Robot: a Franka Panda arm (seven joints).
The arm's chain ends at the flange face. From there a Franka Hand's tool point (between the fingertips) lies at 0.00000 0.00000 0.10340 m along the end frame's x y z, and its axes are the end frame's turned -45 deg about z.
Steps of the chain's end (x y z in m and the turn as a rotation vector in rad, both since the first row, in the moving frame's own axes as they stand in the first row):
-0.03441 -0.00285 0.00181 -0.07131 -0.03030 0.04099
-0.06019 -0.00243 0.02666 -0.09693 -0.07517 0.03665
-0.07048 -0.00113 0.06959 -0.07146 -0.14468 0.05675
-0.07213 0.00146 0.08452 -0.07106 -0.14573 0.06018
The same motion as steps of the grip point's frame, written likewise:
-0.02980 -0.02350 0.00150 -0.02900 -0.07185 0.04099
-0.05342 -0.04292 0.02588 -0.01539 -0.12169 0.03665
-0.06461 -0.05641 0.06825 0.05177 -0.15283 0.05675
-0.06764 -0.05588 0.08316 0.05280 -0.15329 0.06018

